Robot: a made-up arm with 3 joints. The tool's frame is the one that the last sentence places.
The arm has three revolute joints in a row. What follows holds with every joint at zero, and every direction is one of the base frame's.
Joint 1 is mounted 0.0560 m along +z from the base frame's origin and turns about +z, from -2.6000 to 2.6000 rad.
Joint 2 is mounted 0.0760 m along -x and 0.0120 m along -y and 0.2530 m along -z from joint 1 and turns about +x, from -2.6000 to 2.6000 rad.
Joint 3 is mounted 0.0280 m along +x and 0.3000 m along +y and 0.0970 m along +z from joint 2 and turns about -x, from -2.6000 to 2.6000 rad.
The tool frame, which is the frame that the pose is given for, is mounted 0.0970 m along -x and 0.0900 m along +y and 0.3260 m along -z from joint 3; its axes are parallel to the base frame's.
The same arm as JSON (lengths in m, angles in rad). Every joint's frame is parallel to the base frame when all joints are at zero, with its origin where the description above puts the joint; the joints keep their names.
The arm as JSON. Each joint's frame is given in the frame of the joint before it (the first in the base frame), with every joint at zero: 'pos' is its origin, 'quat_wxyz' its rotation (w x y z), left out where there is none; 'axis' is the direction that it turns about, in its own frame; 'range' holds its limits. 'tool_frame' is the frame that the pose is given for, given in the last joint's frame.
{"length_unit": "m", "angle_unit": "rad", "joints": [{"joint": "joint 1", "pos": [0.0, 0.0, 0.056], "axis": [0.0, 0.0, 1.0], "range": [-2.6, 2.6]}, {"joint": "joint 2", "pos": [-0.076, -0.012, -0.253], "axis": [1.0, 0.0, 0.0], "range": [-2.6, 2.6]}, {"joint": "joint 3", "pos": [0.028, 0.3, 0.097], "axis": [-1.0, 0.0, 0.0], "range": [-2.6, 2.6]}], "tool_frame": {"pos": [-0.097, 0.09, -0.326]}}
